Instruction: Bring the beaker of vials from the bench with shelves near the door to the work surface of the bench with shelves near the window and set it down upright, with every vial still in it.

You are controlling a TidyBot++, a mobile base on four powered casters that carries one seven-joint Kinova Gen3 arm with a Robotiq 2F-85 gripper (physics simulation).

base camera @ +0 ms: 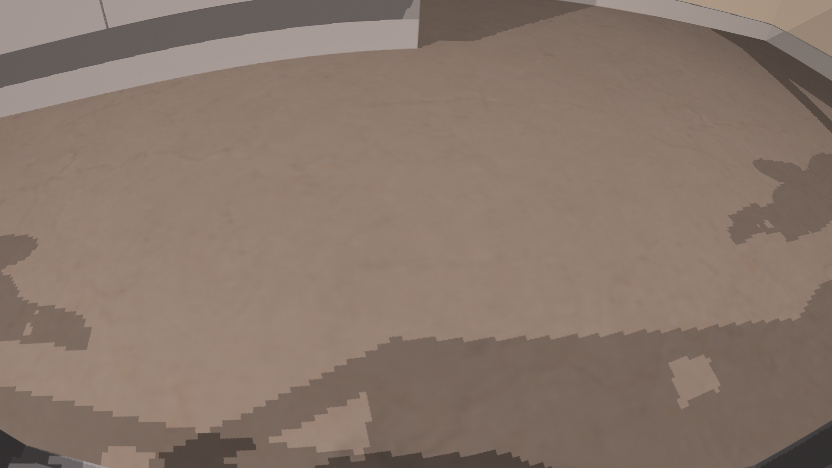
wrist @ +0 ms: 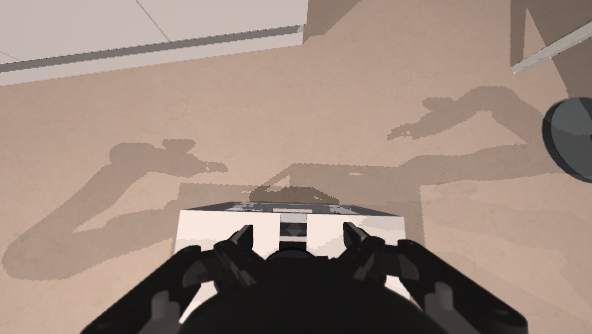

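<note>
My gripper [wrist: 298,233] is open, with its two black fingertips wide apart and no object between them. It hangs above the white top of my own base [wrist: 220,227] in the wrist view. The beaker of vials does not show in either view. A white cabinet front with a recessed grey plinth [base camera: 244,46] [wrist: 200,52] crosses the upper left of both views. I cannot tell which bench, if any, it belongs to. No work surface or shelves show.
A round dark disc [wrist: 572,140] stands on the floor at the right edge of the wrist view. A pale metal bar [wrist: 550,50] lies at the upper right. A pale wall skirting [base camera: 686,14] runs along the upper right of the base camera view. Shadows of the arm fall on the tan floor [base camera: 436,203] [wrist: 325,110].
</note>
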